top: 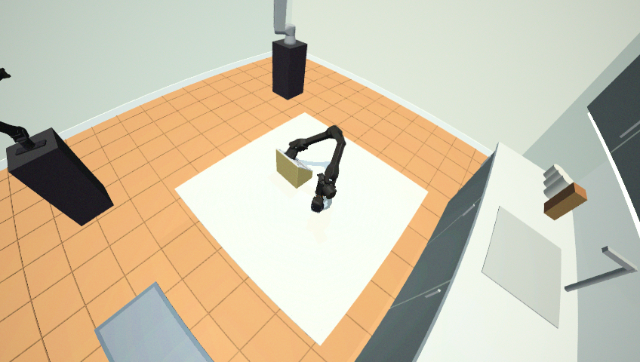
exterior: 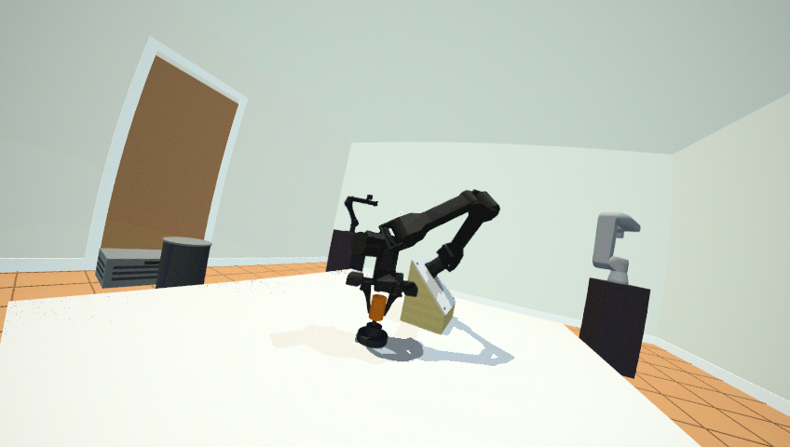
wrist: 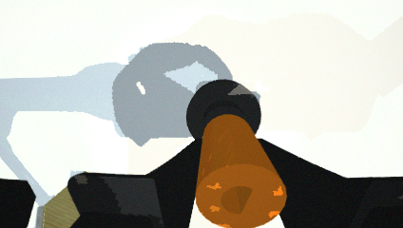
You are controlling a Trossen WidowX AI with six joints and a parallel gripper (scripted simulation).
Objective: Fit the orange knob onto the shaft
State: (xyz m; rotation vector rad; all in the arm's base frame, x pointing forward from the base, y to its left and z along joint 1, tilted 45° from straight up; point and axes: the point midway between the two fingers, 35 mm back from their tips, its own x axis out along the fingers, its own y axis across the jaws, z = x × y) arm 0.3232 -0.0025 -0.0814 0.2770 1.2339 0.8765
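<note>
Now: the orange knob 20 mm above my gripper tip. Round my gripper tip: dark round pedestal (40 mm below).
</note>
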